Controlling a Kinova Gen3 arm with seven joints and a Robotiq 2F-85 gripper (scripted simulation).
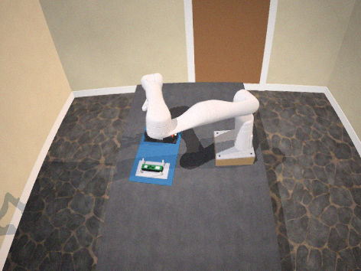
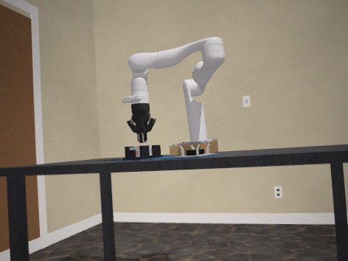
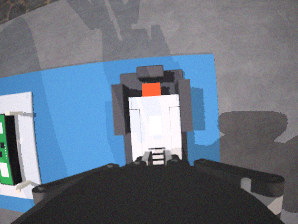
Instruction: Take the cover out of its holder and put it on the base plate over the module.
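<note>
My gripper is now 6 cm above the white cover.
</note>
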